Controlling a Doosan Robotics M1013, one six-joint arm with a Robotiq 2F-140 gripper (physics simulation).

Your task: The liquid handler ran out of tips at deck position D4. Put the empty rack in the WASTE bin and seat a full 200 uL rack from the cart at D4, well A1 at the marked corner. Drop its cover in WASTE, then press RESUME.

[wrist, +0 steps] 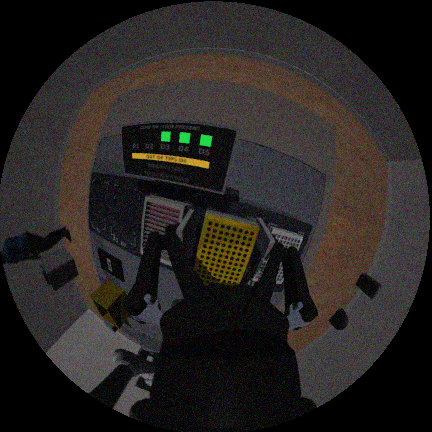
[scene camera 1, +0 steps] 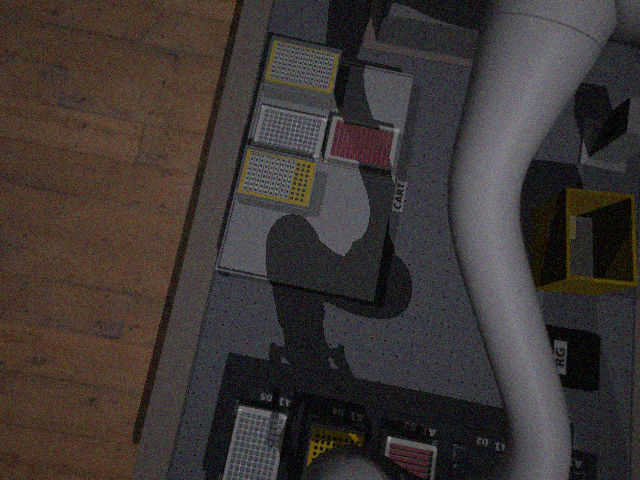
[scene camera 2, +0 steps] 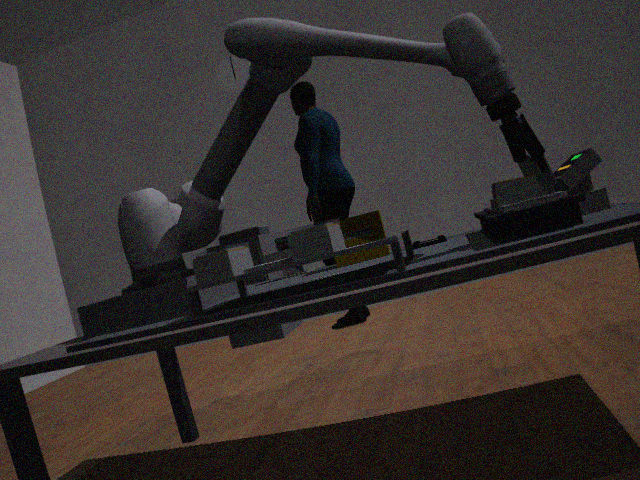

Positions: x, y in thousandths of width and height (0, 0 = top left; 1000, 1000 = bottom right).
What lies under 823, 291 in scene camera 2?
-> My gripper.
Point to a black box marked RG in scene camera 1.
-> At 902, 741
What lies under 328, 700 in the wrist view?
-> My gripper.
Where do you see a cart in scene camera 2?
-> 304, 620
